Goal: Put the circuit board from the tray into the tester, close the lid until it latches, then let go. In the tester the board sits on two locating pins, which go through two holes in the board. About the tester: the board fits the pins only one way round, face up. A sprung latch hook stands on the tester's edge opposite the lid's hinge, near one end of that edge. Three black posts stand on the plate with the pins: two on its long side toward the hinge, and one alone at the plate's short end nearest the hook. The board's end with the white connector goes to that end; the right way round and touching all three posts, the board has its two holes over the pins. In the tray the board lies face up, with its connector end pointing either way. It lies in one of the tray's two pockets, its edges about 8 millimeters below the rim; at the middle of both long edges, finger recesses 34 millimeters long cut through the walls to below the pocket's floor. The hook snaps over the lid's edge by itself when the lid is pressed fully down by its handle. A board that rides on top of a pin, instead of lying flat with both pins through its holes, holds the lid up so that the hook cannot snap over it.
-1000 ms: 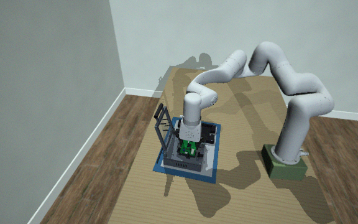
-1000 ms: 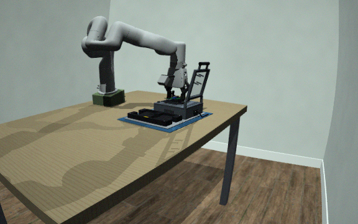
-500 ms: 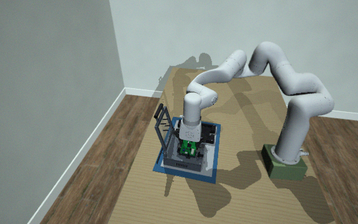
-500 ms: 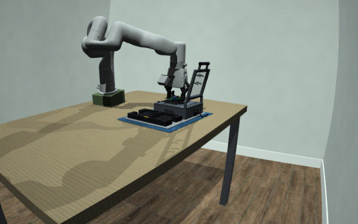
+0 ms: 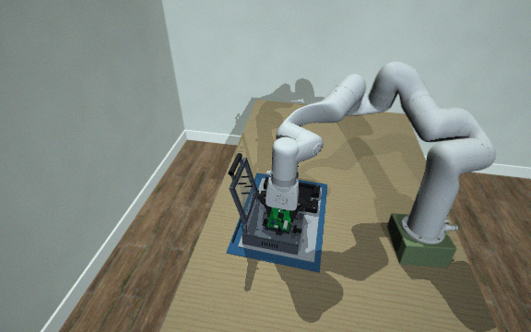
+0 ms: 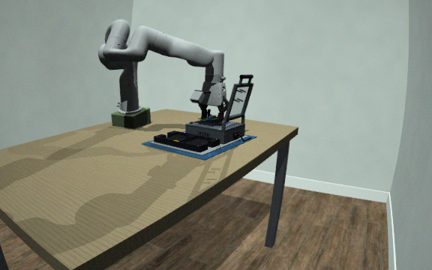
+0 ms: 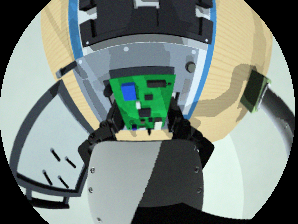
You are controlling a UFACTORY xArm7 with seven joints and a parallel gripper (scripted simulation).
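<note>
My hand is right at the green circuit board. From my hand the other things lie so: lid: 12 cm ahead, 10 cm above, 2 cm to the right; then tester plate: 1 cm to the left, 1 cm below, 1 cm ahead.
</note>
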